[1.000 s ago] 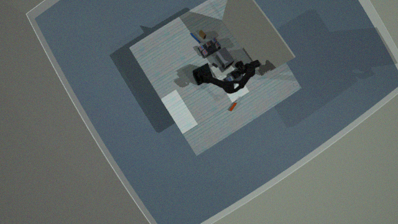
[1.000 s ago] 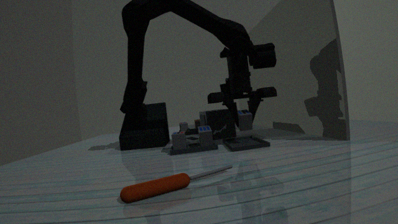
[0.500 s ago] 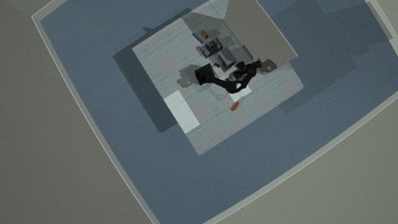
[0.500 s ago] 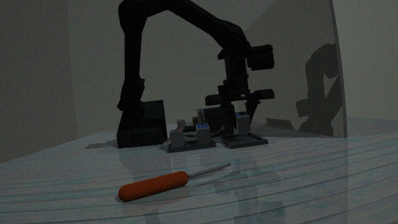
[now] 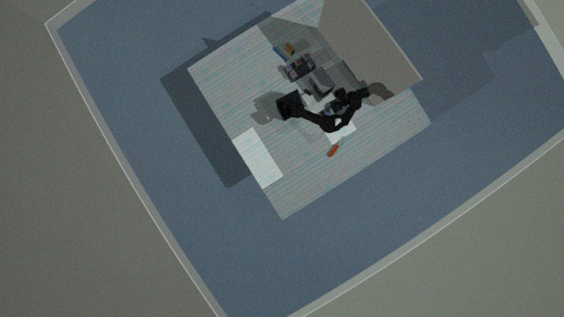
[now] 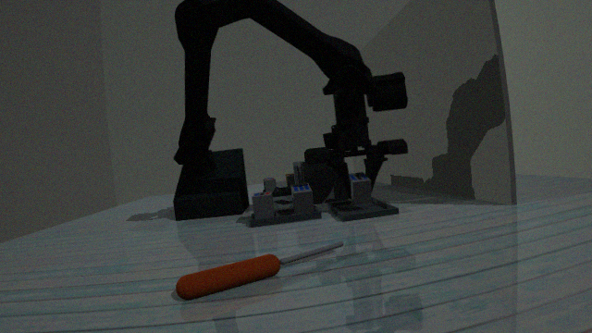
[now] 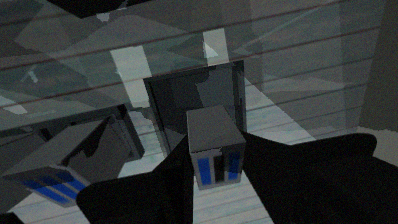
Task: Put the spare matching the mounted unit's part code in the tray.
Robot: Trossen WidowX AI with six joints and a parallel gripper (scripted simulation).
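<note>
Now: gripper tip 20 mm above the dark tray. From my gripper tip the other things lie so: grey panel: 210 mm ahead, 210 mm to the left, 200 mm above; then mounted unit: 30 mm behind, 210 mm to the left, 30 mm above.
</note>
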